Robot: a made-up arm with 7 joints. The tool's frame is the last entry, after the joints. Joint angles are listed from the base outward.
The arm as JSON. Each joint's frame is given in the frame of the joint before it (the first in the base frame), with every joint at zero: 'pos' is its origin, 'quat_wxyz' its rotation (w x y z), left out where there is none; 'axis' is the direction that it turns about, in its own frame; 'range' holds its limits. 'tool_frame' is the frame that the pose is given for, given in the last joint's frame.
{
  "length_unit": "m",
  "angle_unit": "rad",
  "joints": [
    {
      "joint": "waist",
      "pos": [
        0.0,
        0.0,
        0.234
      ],
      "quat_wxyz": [
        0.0,
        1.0,
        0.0,
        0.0
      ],
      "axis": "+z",
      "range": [
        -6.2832,
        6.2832
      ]
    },
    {
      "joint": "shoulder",
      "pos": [
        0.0,
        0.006,
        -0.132
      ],
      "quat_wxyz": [
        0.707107,
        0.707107,
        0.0,
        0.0
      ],
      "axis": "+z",
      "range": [
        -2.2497,
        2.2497
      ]
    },
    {
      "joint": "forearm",
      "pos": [
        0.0,
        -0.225,
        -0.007
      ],
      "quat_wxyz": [
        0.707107,
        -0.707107,
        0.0,
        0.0
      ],
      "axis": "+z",
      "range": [
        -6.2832,
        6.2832
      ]
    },
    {
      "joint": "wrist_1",
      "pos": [
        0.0,
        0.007,
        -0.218
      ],
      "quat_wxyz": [
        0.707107,
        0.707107,
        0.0,
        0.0
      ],
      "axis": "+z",
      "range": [
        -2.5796,
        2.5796
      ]
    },
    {
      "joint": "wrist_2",
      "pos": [
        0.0,
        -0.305,
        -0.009
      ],
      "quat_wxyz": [
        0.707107,
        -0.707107,
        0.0,
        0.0
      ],
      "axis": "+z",
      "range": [
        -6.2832,
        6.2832
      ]
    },
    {
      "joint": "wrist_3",
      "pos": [
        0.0,
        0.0,
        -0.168
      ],
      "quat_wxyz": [
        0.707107,
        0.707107,
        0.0,
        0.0
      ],
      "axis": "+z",
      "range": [
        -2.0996,
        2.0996
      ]
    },
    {
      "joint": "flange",
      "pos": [
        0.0,
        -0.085,
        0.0
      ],
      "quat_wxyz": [
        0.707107,
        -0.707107,
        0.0,
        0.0
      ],
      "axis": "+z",
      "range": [
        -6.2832,
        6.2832
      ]
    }
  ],
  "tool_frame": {
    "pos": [
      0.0,
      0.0,
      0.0
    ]
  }
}
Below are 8 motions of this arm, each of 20 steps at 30 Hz.
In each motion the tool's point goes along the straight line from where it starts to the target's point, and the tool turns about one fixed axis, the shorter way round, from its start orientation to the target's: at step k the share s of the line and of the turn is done. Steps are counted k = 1, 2, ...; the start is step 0. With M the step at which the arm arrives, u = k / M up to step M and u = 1 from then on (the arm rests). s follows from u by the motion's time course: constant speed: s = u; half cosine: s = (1 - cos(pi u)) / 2; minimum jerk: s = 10 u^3 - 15 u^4 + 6 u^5.
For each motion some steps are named. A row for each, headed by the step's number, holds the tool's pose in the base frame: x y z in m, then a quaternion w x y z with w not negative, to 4 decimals.
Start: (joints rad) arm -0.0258 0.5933 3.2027 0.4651 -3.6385 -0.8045 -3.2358
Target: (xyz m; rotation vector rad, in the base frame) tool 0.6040 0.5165 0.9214 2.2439 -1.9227 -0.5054
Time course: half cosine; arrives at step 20
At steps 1, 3, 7, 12, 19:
1: 0.2643 0.0013 1.2658 0.3211 -0.2605 0.9073 0.0765
3: 0.2808 0.0264 1.2490 0.3041 -0.2892 0.9039 0.0822
7: 0.3555 0.1396 1.1733 0.2234 -0.4146 0.8756 0.1069
12: 0.4859 0.3374 1.0411 0.0710 -0.6084 0.7772 0.1437
19: 0.6019 0.5133 0.9235 0.0693 0.7445 -0.6425 -0.1678

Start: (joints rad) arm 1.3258 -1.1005 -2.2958 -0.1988 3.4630 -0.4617 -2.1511
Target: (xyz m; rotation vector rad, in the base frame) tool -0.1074 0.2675 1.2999 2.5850 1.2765 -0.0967
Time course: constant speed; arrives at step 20
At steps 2, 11, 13, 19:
2: -0.2392 0.7578 0.9182 0.5127 0.8416 -0.1404 0.0953
11: -0.1733 0.5126 1.1091 0.3427 0.9252 0.1596 0.0332
13: -0.1587 0.4582 1.1515 0.2979 0.9276 0.2248 0.0185
19: -0.1147 0.2947 1.2787 0.1533 0.8987 0.4100 -0.0259

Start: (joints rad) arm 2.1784 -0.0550 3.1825 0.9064 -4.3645 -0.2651 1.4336
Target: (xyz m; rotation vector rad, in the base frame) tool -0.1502 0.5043 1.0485 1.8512 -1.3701 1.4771
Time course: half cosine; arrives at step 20
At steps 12, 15, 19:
12: -0.0029 0.4672 1.0731 0.2641 0.5701 -0.6094 0.4836
15: -0.0878 0.4886 1.0589 0.2288 0.6256 -0.5428 0.5114
19: -0.1476 0.5036 1.0489 0.2026 0.6612 -0.4928 0.5281

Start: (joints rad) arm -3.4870 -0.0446 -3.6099 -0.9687 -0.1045 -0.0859 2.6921
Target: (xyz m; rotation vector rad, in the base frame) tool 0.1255 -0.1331 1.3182 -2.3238 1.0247 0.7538
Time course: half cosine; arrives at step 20
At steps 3, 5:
3: -0.2567 -0.3144 1.1462 0.4701 -0.5712 0.6672 0.0875
5: -0.2195 -0.2968 1.1629 0.4525 -0.6061 0.6452 0.1077

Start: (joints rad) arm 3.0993 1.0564 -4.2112 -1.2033 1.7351 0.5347 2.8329
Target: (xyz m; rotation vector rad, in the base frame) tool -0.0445 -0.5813 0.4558 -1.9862 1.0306 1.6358
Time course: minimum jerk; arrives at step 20
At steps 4, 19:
4: -0.5926 -0.4966 0.5048 0.3592 -0.3591 0.6667 0.5455
19: -0.0452 -0.5812 0.4559 0.1841 -0.7040 0.3659 0.5801

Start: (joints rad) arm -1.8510 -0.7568 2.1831 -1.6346 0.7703 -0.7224 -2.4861
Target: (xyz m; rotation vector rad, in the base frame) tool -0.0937 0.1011 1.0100 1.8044 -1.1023 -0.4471
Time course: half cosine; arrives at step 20
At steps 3, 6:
3: -0.3733 -0.1167 0.8656 0.5826 0.7643 0.0857 0.2627
6: -0.3285 -0.0818 0.8888 0.5846 0.7877 -0.0047 0.1946

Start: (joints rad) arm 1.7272 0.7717 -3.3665 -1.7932 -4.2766 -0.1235 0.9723
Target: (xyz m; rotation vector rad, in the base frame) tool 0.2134 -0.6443 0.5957 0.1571 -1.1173 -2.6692
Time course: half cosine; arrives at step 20
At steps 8, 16, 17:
8: 0.0862 -0.6259 0.3559 0.4934 -0.2047 0.2896 0.7942
16: 0.1948 -0.6416 0.5607 0.0285 0.0790 -0.3790 -0.9216
17: 0.2028 -0.6428 0.5757 0.0686 0.0683 -0.3810 -0.9195

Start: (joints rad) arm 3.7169 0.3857 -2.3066 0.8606 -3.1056 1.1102 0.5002
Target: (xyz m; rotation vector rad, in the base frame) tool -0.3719 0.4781 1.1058 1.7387 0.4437 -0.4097
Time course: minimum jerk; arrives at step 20
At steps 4, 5, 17, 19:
4: -0.2369 -0.1091 1.2134 0.3009 0.8035 0.5136 -0.0056
5: -0.2434 -0.0807 1.2082 0.3179 0.8053 0.5002 -0.0143
17: -0.3681 0.4615 1.1088 0.5986 0.7557 0.2019 -0.1727
19: -0.3717 0.4774 1.1059 0.6053 0.7519 0.1923 -0.1769

